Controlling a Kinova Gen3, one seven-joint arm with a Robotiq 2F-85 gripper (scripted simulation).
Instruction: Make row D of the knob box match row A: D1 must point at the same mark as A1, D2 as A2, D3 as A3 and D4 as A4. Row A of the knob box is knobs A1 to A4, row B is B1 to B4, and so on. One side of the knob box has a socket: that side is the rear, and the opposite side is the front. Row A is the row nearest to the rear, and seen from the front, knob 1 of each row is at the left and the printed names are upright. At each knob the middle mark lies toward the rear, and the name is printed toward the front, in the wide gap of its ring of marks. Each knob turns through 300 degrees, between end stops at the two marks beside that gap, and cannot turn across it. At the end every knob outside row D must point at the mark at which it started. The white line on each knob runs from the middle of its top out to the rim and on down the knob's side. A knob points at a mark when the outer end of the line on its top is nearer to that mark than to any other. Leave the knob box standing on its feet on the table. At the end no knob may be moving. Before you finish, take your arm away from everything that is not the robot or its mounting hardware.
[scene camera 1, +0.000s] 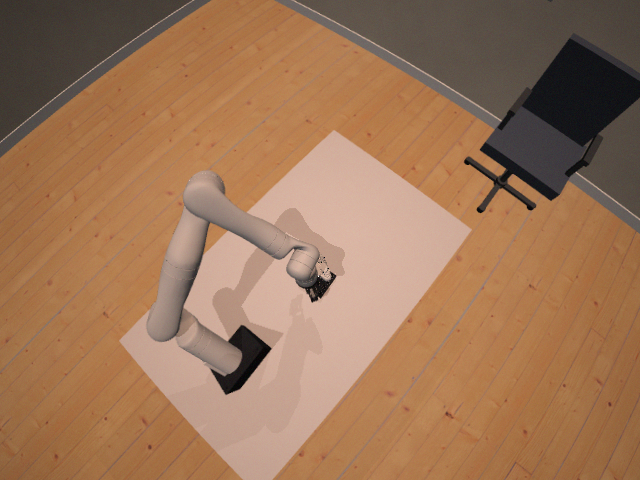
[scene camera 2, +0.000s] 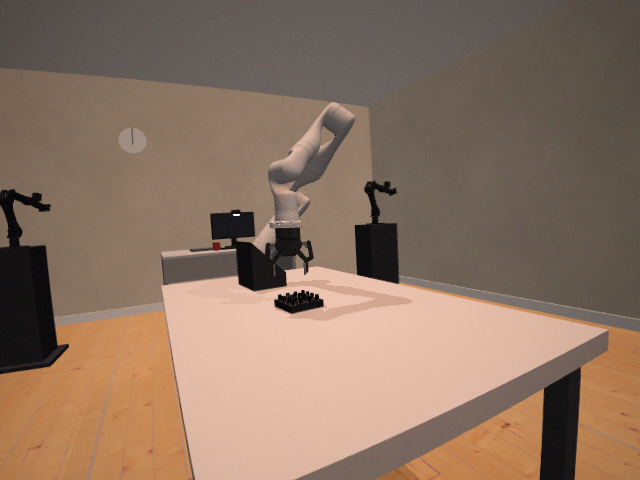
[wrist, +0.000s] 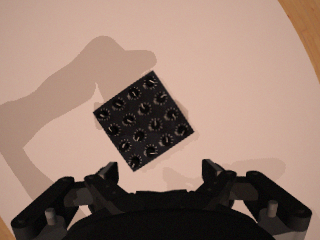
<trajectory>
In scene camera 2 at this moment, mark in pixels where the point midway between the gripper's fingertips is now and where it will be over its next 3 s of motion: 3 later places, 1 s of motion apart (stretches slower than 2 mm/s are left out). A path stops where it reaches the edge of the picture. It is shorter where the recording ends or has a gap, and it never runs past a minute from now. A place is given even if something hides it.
The gripper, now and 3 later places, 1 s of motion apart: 290, 275; 304, 272; 310, 273; 311, 277
</trajectory>
